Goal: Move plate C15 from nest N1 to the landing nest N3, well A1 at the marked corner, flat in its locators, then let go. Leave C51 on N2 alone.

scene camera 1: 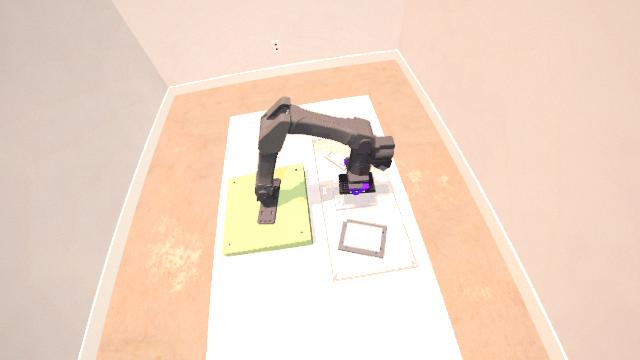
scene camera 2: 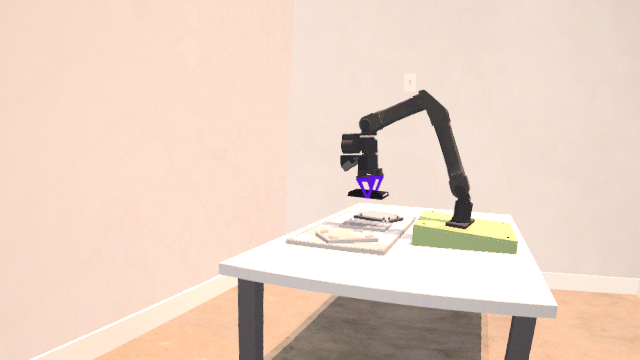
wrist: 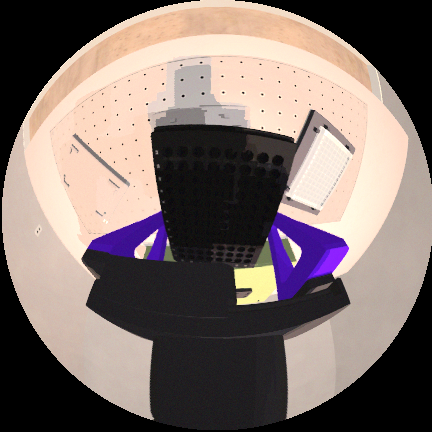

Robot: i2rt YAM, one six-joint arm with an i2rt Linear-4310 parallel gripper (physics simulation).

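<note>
My gripper point(scene camera 1: 357, 184) point(scene camera 2: 368, 193) point(wrist: 217, 214), with purple fingers, is shut on the black well plate C15 point(scene camera 1: 343, 186) point(scene camera 2: 381, 194) point(wrist: 225, 190). The plate looks about level and hangs well above the board. In scene camera 1 it appears over the far part of the pale middle nest point(scene camera 1: 356, 202) point(scene camera 2: 367, 225) point(wrist: 225, 118), which the plate and shadow partly hide. White plate C51 point(scene camera 1: 363, 237) point(scene camera 2: 376, 215) point(wrist: 322, 170) sits in the dark grey nest point(scene camera 1: 366, 223) point(wrist: 306, 139), apart from the gripper. Well A1 and the marked nest corner cannot be told.
Another pale nest point(scene camera 1: 334, 161) point(scene camera 2: 350, 239) lies at the board's opposite end from C51, with no plate visible on it. The perforated board point(scene camera 1: 400, 257) point(scene camera 2: 300, 241) point(wrist: 255, 75) carries the nests. A yellow-green block point(scene camera 1: 250, 235) point(scene camera 2: 465, 241) point(wrist: 257, 280) bears the arm's base.
</note>
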